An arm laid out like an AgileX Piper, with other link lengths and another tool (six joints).
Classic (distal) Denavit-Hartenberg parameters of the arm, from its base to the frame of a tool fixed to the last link. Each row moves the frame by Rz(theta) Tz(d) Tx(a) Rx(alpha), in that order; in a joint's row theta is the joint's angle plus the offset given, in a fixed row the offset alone. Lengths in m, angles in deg.
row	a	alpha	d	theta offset
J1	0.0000	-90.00	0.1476	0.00
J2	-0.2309	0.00	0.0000	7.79
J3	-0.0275	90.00	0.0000	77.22
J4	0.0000	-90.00	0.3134	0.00
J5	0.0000	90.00	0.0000	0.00
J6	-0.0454	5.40	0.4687	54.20
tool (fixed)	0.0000	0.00	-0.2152	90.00
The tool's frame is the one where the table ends.
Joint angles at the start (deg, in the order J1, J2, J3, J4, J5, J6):
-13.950 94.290 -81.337 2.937 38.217 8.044
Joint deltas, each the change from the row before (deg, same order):
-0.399 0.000 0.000 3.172 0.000 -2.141
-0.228 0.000 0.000 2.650 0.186 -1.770
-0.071 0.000 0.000 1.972 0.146 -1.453
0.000 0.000 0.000 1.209 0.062 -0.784
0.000 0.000 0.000 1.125 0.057 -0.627
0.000 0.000 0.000 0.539 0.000 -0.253
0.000 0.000 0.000 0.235 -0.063 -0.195
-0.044 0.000 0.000 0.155 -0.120 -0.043
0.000 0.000 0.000 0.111 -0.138 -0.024
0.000 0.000 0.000 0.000 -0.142 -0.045
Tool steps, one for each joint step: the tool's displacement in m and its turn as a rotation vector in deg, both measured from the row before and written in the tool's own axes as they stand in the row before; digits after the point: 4 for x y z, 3 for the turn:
0.0022 -0.0040 0.0005 1.516 0.841 0.498
0.0019 -0.0046 0.0005 1.396 0.626 0.343
0.0021 -0.0043 0.0004 1.076 0.518 0.041
0.0015 -0.0029 0.0002 0.675 0.365 0.098
0.0014 -0.0026 0.0002 0.634 0.348 0.193
0.0007 -0.0012 0.0001 0.292 0.192 0.141
0.0006 -0.0004 0.0000 0.083 0.136 -0.019
0.0004 0.0004 -0.0002 -0.009 0.145 0.111
0.0006 0.0001 -0.0001 -0.017 0.153 0.065
0.0005 0.0003 -0.0002 -0.085 0.116 -0.037

